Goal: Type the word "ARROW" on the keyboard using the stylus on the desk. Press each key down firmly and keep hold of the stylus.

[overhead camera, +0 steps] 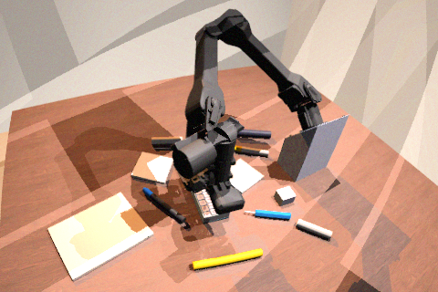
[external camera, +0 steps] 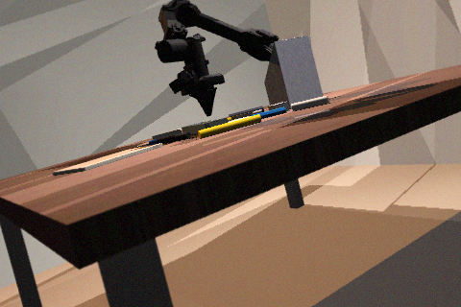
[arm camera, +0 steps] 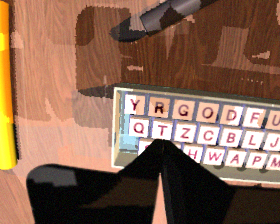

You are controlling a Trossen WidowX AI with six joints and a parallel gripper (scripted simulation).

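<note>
The blue stylus is 10 cm behind my gripper tip, 8 cm to the left of it and 3 cm below it. From my gripper tip the other things lie so: yellow marker: 5 cm ahead, 14 cm to the left, 3 cm below; white block: 7 cm ahead, 20 cm to the right, 4 cm below; small cube: 19 cm behind, 7 cm to the left, 3 cm below.
</note>
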